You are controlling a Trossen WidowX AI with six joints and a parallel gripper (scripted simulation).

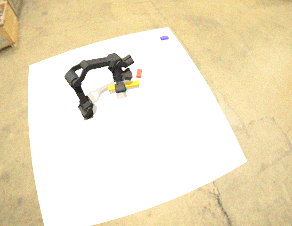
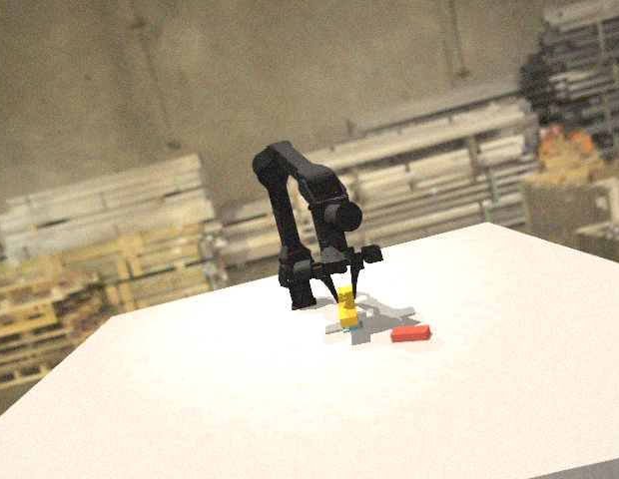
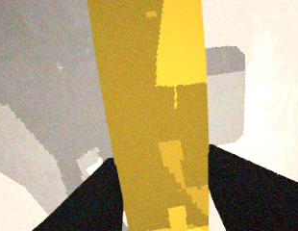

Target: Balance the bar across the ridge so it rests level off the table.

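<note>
The yellow bar is 3 cm ahead of my gripper tip. The rest, counted from my gripper tip: red block 16 cm ahead, 9 cm to the left, 4 cm below.
</note>
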